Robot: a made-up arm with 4 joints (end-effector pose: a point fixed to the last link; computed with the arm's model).
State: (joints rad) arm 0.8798 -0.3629 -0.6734 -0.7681
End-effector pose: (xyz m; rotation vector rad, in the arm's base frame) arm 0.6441 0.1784 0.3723 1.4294 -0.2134 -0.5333
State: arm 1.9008 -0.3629 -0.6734 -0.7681
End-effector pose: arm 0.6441 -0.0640 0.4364 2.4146 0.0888 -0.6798
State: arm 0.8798 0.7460 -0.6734 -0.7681
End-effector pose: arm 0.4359 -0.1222 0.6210 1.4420 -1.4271 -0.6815
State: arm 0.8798 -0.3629 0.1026 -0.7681
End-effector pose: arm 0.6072 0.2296 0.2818 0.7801 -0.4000 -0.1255
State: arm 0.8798 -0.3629 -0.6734 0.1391
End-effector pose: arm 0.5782 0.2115 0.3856 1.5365 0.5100 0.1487
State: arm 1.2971 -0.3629 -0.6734 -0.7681
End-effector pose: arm 0.6441 0.0884 0.4288 1.8339 -0.1043 -0.6008
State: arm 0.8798 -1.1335 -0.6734 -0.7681
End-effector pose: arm 0.5069 0.3975 0.1912 1.2396 0.5875 -0.3710
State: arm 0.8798 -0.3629 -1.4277 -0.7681
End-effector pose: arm 0.6789 0.0797 0.3968 2.0305 0.0294 -0.9517
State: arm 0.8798 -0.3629 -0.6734 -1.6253
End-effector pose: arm 0.6606 0.1093 0.3720 1.1242 -0.8902 -1.1249
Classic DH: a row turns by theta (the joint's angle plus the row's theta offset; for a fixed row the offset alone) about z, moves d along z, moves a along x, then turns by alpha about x. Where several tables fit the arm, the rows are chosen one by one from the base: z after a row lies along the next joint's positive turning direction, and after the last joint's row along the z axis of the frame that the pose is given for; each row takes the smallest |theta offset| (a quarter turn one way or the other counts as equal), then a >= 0, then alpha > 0; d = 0 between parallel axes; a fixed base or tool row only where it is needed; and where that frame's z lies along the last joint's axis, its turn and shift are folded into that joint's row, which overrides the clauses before.
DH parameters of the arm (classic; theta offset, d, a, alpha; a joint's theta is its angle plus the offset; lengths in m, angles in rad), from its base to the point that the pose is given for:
base (fixed): 1.5708 0.188 0 1.5708
joint 1: 1.5708 0.225 0.007 -1.5708
joint 2: 0 -0.11 0.117 -1.5708
joint 3: 0 -0.322 -0.054 -1.5708
joint 4: 1.5708 0.118 0.035 1.5708
tool (fixed): 0 -0.078 0 0

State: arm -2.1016 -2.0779 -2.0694 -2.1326
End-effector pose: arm 0.2313 -0.3809 0.3669 1.9237 1.8895 1.0350
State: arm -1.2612 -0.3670 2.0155 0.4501
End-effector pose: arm 0.5486 -0.0602 0.2387 2.8668 -0.4444 0.4528
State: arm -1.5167 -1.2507 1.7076 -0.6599
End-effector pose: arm 0.3624 -0.3656 0.1676 -2.1414 1.6086 0.9021
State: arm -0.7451 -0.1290 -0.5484 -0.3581
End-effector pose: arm 0.6143 0.2244 0.0323 -0.2076 -0.2536 -0.0417
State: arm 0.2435 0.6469 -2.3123 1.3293
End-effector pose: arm 0.2618 0.0139 0.5838 1.4382 0.1080 2.0412
